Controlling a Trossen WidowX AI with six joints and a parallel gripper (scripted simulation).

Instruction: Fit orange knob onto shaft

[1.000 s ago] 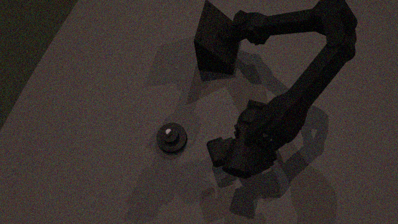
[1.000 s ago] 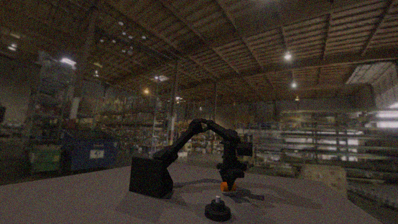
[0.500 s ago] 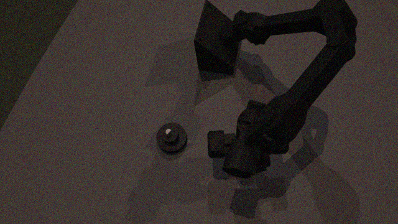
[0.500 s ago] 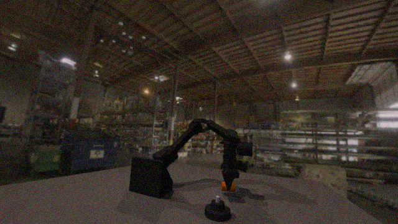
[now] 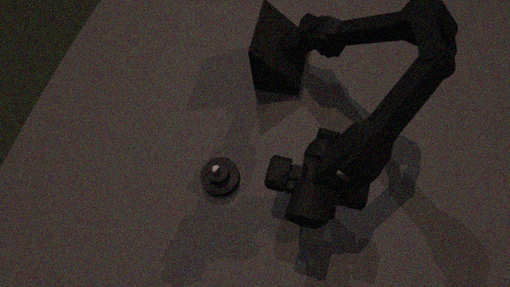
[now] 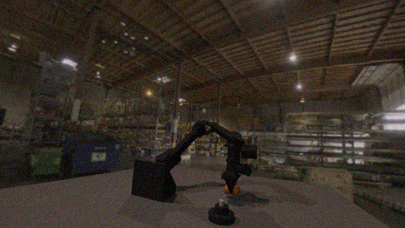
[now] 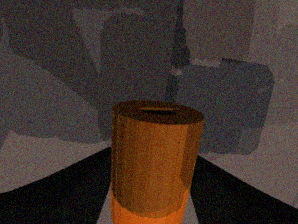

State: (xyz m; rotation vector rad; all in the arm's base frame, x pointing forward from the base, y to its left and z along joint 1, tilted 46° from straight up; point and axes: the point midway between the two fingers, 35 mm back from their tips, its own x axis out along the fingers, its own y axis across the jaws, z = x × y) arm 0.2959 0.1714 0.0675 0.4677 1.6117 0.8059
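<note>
Right now the orange knob is 10 mm behind my gripper tip and 10 mm above it. Round my gripper tip: round dark pedestal 30 mm ahead, 200 mm to the right, 10 mm above.
</note>
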